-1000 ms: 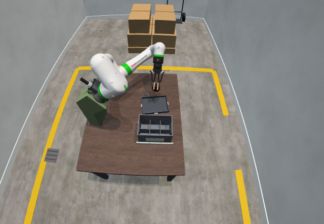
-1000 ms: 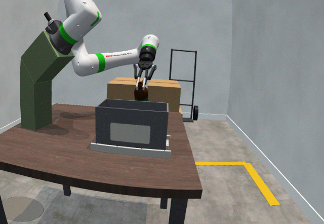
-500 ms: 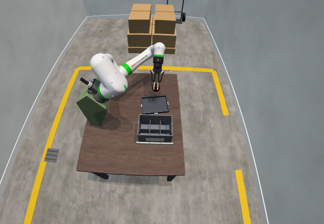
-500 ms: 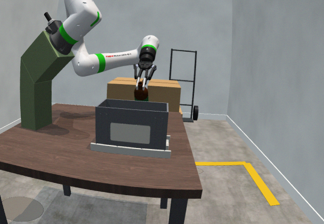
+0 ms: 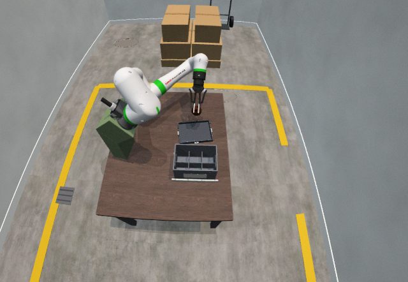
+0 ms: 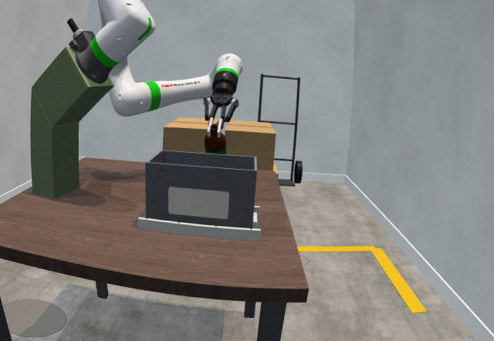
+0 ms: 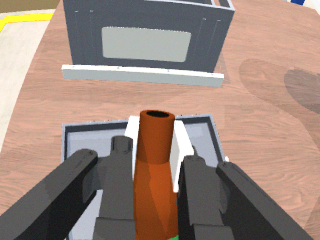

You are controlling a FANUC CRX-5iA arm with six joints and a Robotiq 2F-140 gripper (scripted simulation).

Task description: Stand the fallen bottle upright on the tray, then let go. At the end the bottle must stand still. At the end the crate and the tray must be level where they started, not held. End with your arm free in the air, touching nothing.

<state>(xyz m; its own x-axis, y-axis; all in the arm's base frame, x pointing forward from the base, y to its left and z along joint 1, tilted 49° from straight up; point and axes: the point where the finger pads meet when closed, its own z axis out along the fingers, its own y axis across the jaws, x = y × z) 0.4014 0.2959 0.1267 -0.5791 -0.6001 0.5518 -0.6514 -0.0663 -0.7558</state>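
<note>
The brown bottle lies 5 cm below my hand and 2 cm to the left of it. Also, from my hand: grey tray (20 cm below, 7 cm to the right); then dark grey crate (36 cm to the right, 13 cm below, 3 cm ahead).
</note>
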